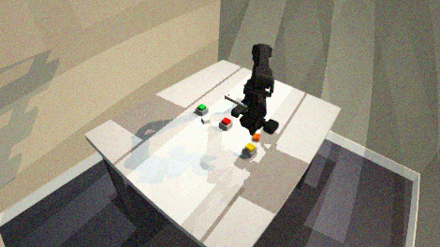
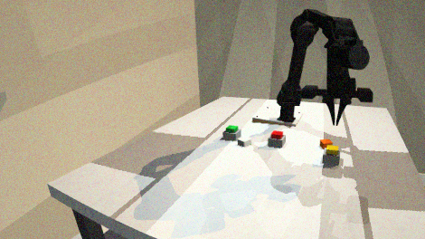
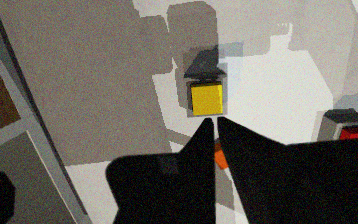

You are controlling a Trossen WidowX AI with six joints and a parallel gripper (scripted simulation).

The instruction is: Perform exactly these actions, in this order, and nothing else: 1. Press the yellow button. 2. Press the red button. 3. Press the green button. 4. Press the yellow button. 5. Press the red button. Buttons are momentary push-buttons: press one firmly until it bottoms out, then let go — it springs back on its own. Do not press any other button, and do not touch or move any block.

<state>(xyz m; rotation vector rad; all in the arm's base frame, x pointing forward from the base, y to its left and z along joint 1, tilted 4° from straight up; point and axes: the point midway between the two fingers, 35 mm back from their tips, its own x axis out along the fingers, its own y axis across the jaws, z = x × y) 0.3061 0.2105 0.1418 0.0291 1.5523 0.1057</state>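
My gripper tip is 10 mm past the yellow button and 70 mm above it. From my gripper tip the other things lie so: small grey block (30 mm behind, 280 mm to the right, 100 mm below); small orange block (100 mm behind, 30 mm to the right, 100 mm below); red button (70 mm behind, 190 mm to the right, 70 mm below).
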